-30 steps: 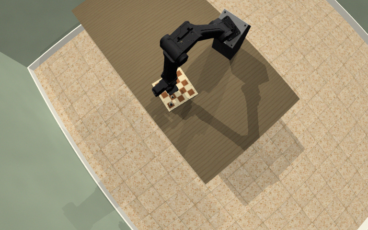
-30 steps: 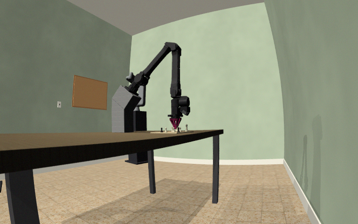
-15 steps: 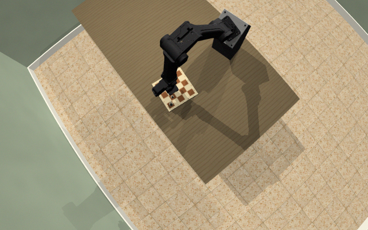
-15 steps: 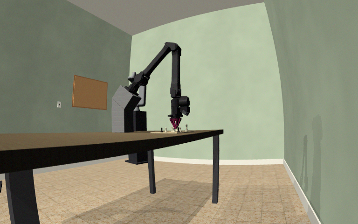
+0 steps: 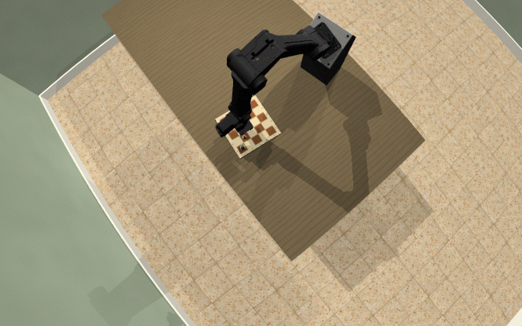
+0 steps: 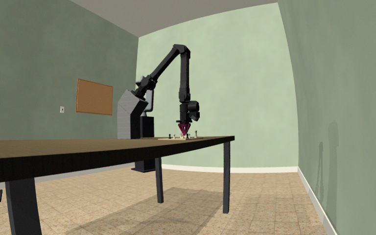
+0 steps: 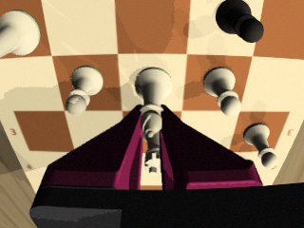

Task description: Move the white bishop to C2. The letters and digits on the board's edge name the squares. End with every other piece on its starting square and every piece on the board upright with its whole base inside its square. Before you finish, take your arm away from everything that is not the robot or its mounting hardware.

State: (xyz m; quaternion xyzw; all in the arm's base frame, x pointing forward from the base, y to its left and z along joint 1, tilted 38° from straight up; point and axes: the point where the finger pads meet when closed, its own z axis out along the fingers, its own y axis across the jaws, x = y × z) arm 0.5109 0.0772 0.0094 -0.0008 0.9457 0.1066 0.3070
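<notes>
Now: hand 10 mm short of the white bishop. Round my hand: large white piece (80 mm to the left, 40 mm ahead); small chessboard (30 mm below, 30 mm behind).
</notes>
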